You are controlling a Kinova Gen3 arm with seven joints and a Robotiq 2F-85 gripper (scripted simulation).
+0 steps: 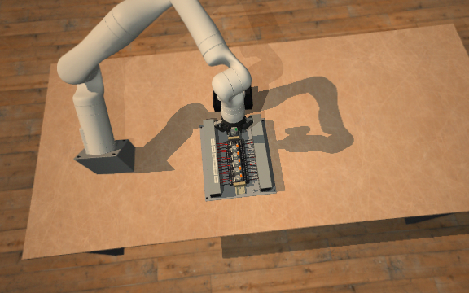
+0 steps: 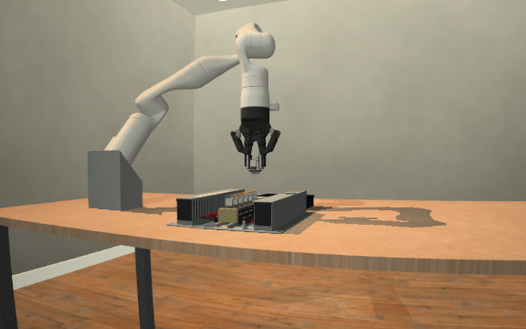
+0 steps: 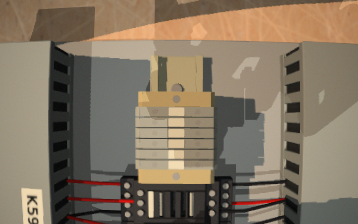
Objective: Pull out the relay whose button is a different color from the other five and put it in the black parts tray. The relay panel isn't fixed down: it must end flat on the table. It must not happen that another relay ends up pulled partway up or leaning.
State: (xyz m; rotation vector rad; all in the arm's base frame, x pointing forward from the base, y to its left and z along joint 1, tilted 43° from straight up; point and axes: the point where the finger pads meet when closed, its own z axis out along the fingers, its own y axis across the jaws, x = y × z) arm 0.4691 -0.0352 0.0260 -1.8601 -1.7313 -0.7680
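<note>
Now: hand 20 mm short of the black parts tray, 210 mm to the right of it and 120 mm above it. From my hand the other things lie so: relay panel 50 mm to the right, 110 mm below.
</note>
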